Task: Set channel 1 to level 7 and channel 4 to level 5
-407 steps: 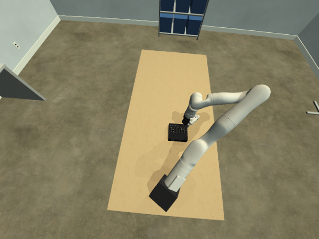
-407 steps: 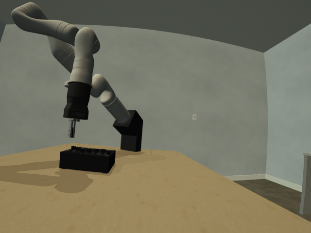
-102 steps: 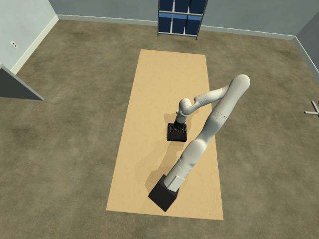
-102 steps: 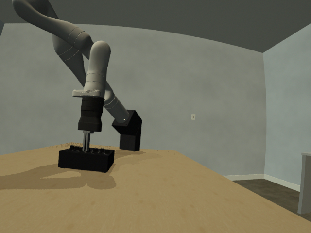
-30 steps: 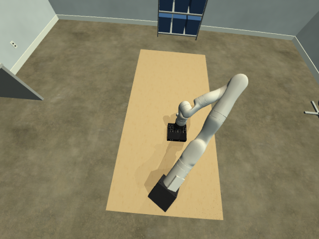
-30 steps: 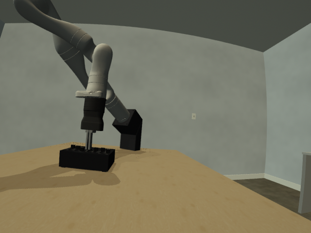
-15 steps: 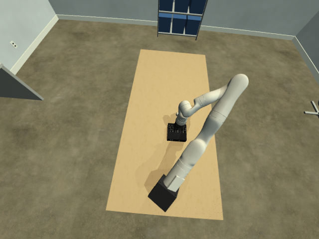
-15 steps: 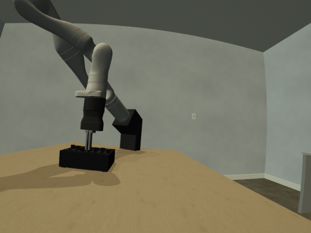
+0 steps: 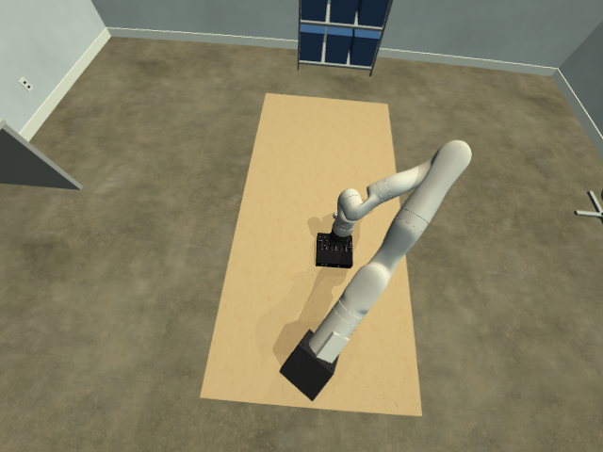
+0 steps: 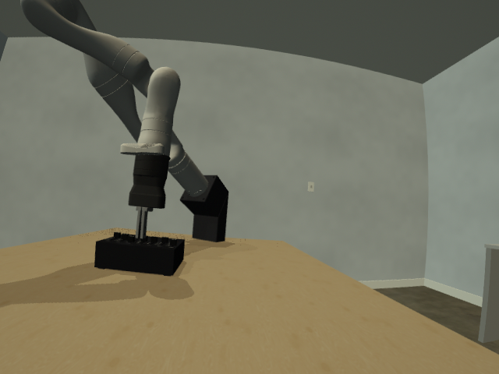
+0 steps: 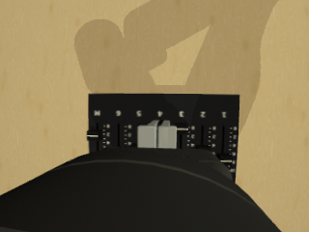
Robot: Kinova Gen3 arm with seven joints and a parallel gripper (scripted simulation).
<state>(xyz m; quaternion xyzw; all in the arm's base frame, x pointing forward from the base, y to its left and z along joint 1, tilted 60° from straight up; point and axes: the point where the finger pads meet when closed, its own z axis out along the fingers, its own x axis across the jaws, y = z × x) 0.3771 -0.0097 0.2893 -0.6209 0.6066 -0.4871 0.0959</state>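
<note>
Now: hand 20 mm past the channel 4 fader cap, 20 mm above it and 10 mm to the right of it. Round my hand: channel 1 fader cap (50 mm to the right, 50 mm behind, 20 mm below).
</note>
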